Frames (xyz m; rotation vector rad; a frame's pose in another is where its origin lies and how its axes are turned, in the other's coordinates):
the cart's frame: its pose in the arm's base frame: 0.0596 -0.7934 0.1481 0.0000 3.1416 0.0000
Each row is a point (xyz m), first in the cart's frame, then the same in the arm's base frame.
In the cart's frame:
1: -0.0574 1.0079 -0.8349
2: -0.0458 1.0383 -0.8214
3: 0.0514 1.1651 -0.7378
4: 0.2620 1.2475 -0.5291
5: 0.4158 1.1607 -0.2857
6: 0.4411 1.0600 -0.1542
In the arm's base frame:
1: 0.1170 0.2145 0.9830
2: 0.1054 0.2449 0.9695
3: 0.0082 0.3717 0.8859
4: -0.2024 0.4541 0.6772
5: -0.3562 0.3673 0.4338
6: -0.3815 0.2666 0.3023

